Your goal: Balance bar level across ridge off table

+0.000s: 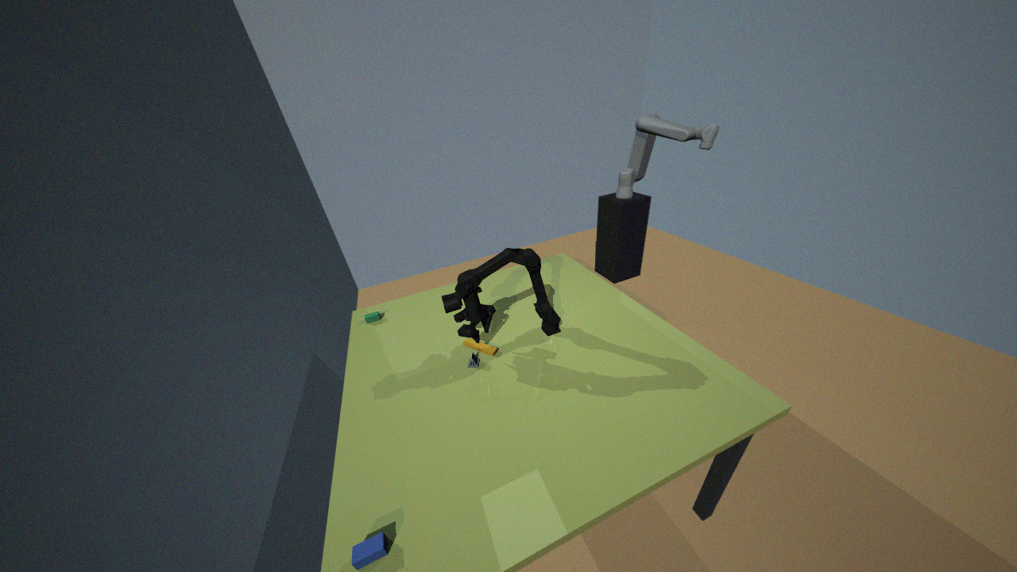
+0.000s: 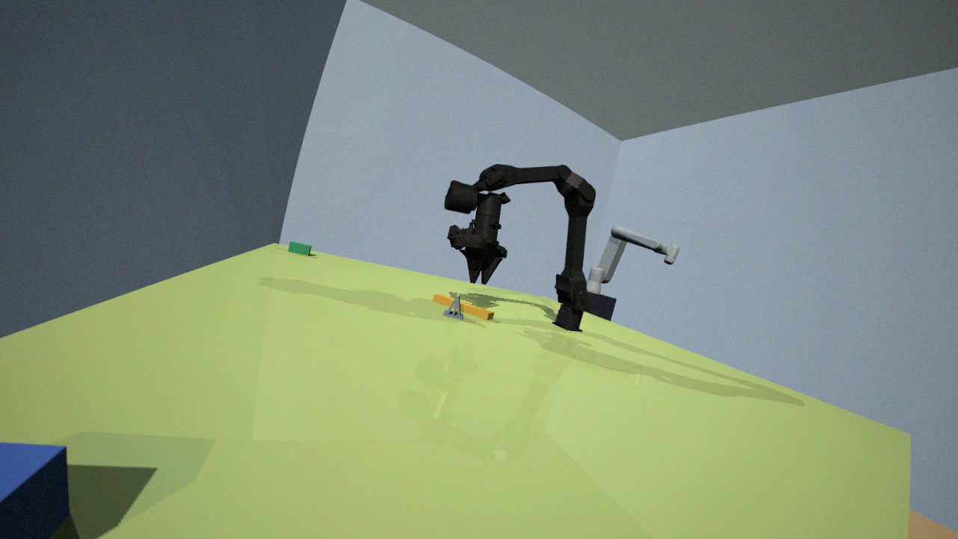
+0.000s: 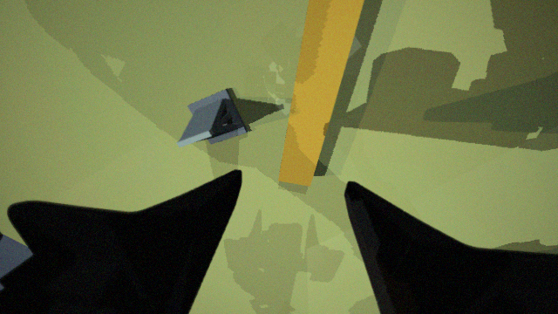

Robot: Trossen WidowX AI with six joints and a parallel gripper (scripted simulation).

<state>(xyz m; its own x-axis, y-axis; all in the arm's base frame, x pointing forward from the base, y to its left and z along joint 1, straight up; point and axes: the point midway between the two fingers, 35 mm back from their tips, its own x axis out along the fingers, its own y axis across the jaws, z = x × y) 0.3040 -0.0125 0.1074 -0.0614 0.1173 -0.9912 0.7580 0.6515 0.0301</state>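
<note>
Now: the bar 60 mm below my gripper tip, 30 mm to the right of it and 10 mm ahead of it. Also, from my gripper tip: blue block (510 mm to the left, 440 mm ahead, 60 mm below); then green block (490 mm to the right, 440 mm ahead, 60 mm below).
</note>
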